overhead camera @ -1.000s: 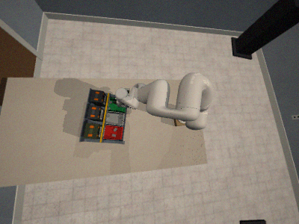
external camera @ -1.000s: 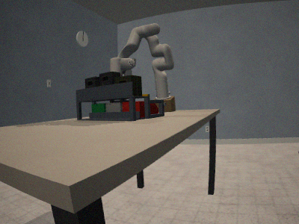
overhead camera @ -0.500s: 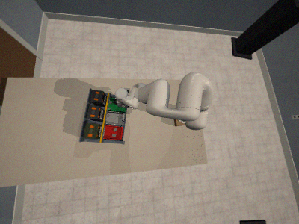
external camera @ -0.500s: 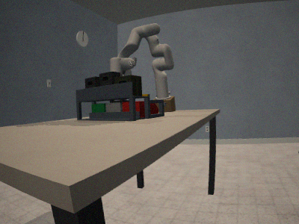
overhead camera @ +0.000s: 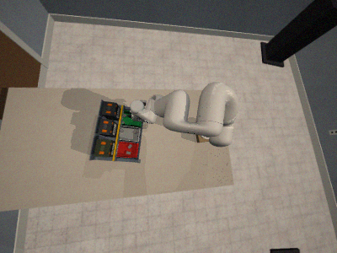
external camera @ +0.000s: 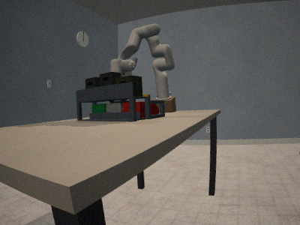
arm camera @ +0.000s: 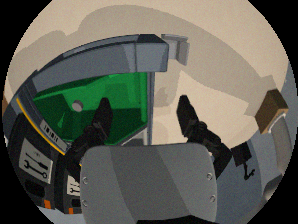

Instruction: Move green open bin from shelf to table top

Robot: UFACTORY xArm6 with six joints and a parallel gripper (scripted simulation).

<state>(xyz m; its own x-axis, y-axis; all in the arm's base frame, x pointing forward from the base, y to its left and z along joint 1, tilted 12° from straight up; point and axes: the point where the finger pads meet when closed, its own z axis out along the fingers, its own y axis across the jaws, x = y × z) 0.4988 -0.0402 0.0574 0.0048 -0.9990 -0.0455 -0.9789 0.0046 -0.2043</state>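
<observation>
Right now my hand is 8 cm short of the green open bin and 2 cm above it. Round my hand: yellow strip: 13 cm ahead, 11 cm to the left, 5 cm above; then red bin: 8 cm ahead, 22 cm to the left, 2 cm below; then grey bin: 8 cm ahead, 11 cm to the left, 2 cm below.
</observation>
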